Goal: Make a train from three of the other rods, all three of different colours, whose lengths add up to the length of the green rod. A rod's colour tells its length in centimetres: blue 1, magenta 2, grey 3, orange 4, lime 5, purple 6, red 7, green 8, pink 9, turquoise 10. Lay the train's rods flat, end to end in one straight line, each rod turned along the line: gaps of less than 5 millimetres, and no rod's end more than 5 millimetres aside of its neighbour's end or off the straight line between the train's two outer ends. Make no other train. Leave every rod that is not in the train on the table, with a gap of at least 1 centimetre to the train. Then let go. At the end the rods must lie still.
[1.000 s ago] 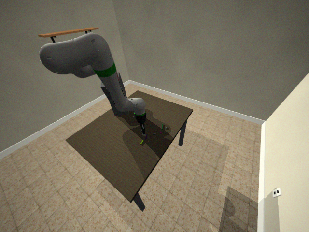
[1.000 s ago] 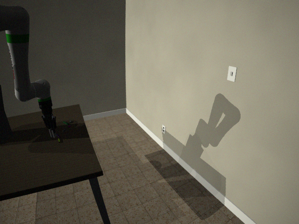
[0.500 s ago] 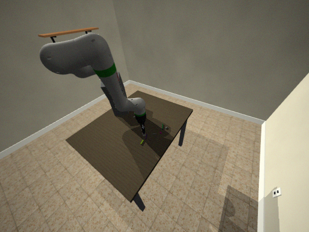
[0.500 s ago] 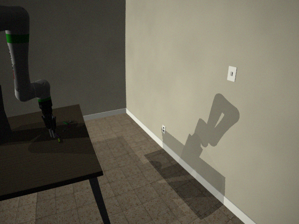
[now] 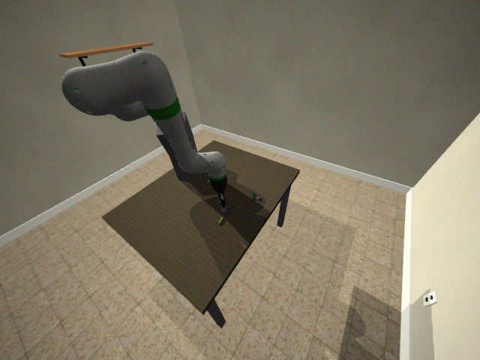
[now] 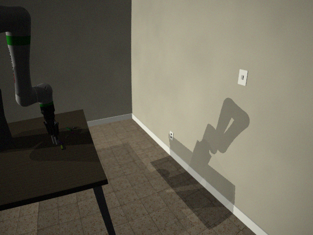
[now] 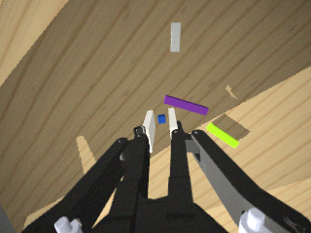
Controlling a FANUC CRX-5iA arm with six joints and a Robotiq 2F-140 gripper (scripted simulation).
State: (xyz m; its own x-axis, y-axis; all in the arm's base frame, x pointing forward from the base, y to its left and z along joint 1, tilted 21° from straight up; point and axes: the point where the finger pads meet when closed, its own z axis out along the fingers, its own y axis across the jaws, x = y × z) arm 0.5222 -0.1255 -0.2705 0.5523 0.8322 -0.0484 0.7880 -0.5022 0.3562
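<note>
The blue rod lies 3 cm below my hand. The rest, counted from my hand: magenta rod: 12 cm to the left, 12 cm ahead, 3 cm below; lime rod: 8 cm to the right, 5 cm ahead, 3 cm below; purple rod: 4 cm ahead, 3 cm below, 1 cm to the right.
</note>
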